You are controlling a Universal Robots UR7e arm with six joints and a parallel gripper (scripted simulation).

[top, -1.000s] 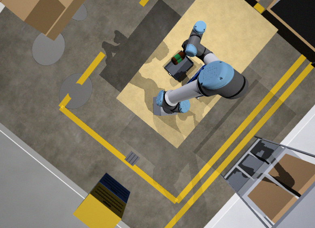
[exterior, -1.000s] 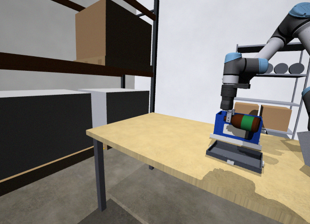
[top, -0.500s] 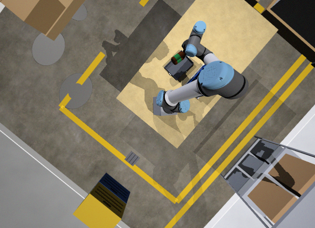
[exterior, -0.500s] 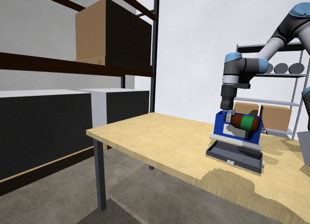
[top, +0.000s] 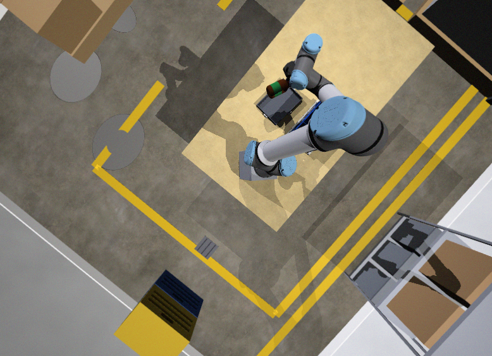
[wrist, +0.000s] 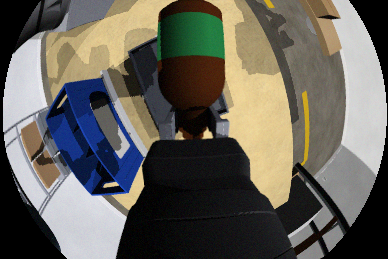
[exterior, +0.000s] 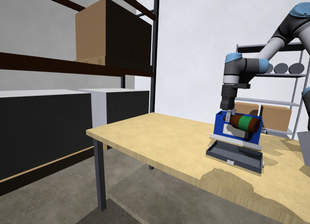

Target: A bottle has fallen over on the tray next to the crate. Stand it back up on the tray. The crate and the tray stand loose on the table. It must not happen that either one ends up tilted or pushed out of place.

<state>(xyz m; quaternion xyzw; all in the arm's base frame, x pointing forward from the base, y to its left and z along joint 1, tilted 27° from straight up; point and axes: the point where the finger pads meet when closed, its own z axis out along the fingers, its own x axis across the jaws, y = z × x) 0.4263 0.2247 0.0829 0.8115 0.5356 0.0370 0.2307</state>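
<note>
Right now my hand is 5 cm past the bottle, 2 cm to the right of it and 1 cm above it. The rest, counted from my hand: dark grey tray: 19 cm below, 5 cm behind, 1 cm to the right; blue crate: 30 cm to the right, 12 cm below, 4 cm behind.
</note>
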